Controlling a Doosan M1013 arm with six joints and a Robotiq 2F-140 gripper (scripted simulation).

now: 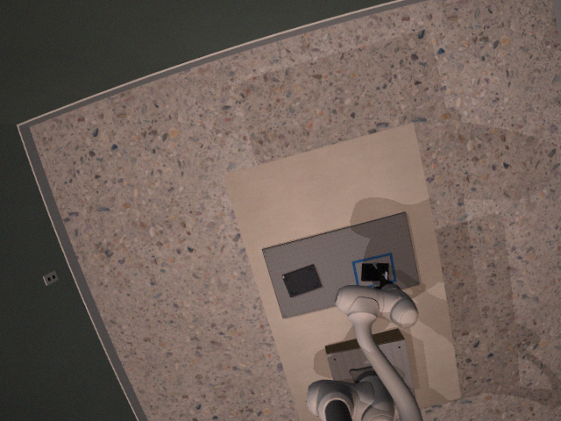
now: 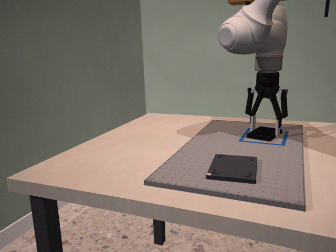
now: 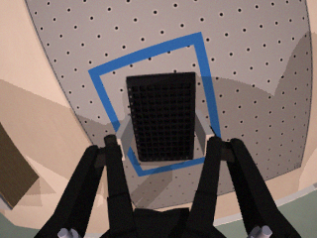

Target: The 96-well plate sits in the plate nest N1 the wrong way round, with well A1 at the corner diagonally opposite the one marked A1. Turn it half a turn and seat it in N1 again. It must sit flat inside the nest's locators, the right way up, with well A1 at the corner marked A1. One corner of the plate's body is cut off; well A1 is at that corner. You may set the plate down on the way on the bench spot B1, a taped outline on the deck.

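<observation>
Now: the black 96-well plate 2 cm below my hand. The rest, counted from my hand: small white A1 mark: 43 cm to the left, 11 cm ahead, 2 cm below; then plate nest N1: 35 cm to the left, 6 cm ahead, 3 cm below.
</observation>
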